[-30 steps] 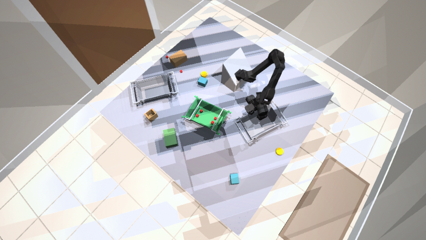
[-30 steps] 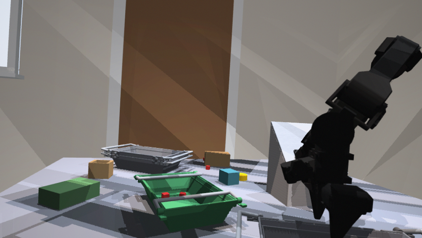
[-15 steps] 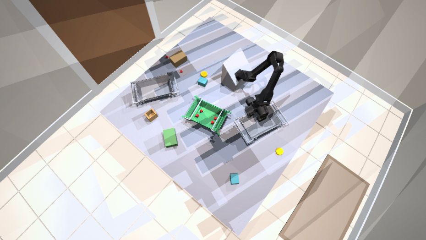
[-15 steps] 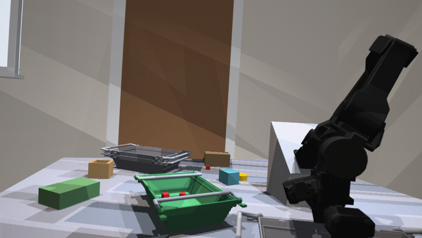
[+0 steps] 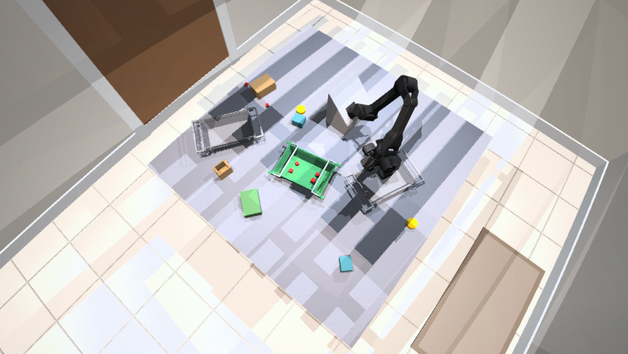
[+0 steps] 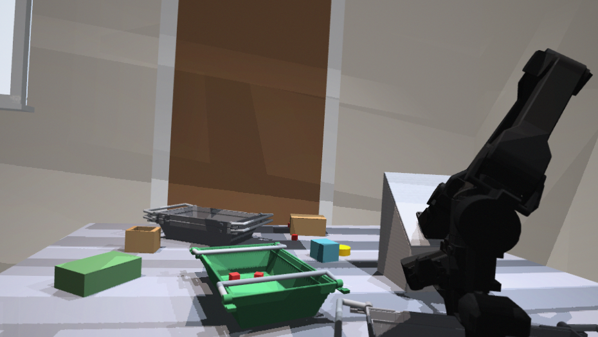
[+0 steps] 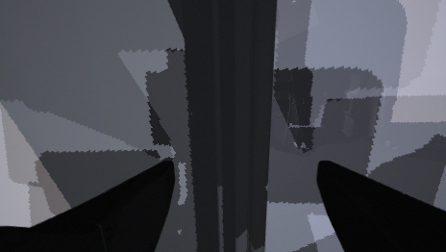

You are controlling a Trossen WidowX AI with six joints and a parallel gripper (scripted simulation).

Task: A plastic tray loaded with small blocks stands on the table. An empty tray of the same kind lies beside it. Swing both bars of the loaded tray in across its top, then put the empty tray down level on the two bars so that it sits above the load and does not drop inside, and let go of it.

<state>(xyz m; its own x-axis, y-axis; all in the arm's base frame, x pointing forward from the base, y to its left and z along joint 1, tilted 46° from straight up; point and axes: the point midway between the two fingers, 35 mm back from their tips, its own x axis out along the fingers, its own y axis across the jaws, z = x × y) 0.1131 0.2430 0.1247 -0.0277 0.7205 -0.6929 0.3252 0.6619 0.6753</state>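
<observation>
Right now my gripper tip is 30 mm short of the grey tray, 80 mm to the right of it and 30 mm below it. Round my gripper tip: green block (550 mm ahead, 300 mm to the right, 10 mm above); box (530 mm ahead, 530 mm to the right); red block (290 mm ahead, 290 mm to the right).
</observation>
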